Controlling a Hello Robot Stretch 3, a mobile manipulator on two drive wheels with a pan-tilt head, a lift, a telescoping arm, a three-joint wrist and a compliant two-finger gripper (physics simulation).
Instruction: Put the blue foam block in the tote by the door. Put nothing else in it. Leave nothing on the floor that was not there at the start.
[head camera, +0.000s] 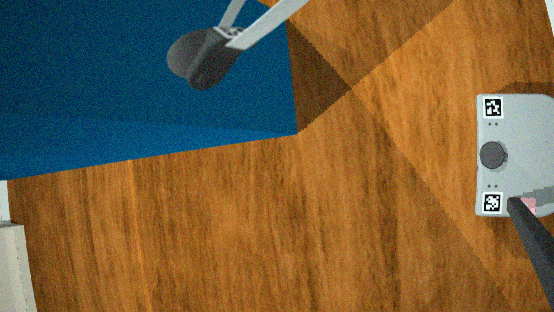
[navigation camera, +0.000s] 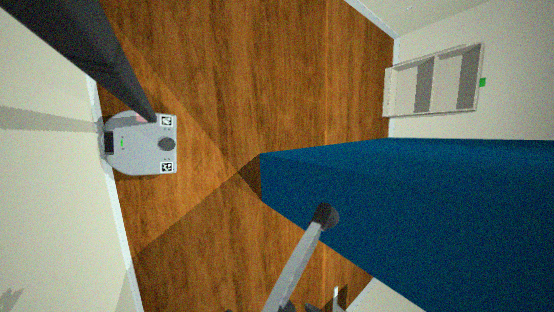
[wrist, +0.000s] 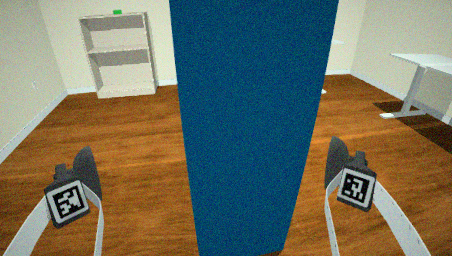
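Seen in the pictures: gripper, fingertip midpoint: (navigation camera: 324, 259); robot's base, link origin: (head camera: 491, 154) (navigation camera: 166, 143).
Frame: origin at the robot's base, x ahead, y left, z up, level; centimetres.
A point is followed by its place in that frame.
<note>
A very large, tall blue block (head camera: 125, 100) @(x 69.0, y -10.7, z 76.5 cm) (navigation camera: 400, 200) @(x 69.4, y -13.7, z 105.7 cm) (wrist: 250, 100) stands upright on the floor. The frames do not tell whether it is the foam block of the task. My gripper (wrist: 213, 161) @(x 22.1, y -15.0, z 108.7 cm) is open, its fingers wide apart on either side of the blue block's image in the wrist view. In the head and navigation views one dark fingertip overlaps the blue block; whether it touches is unclear. The other fingertip does not show clearly there. The tote and the door do not show in these views.
My grey base (head camera: 525, 150) @(x -9.6, y -1.4, z 16.0 cm) (navigation camera: 140, 152) @(x -11.8, y -4.7, z 16.0 cm) stands near a wall, apart from the blue block. A pale bookcase (navigation camera: 387, 92) @(x 306.0, y 98.9, z 5.9 cm) (wrist: 152, 60) stands against the far wall, a small green object (navigation camera: 482, 82) @(x 317.9, y 93.7, z 108.5 cm) (wrist: 117, 11) at its top. A white desk (wrist: 430, 61) stands at the right.
</note>
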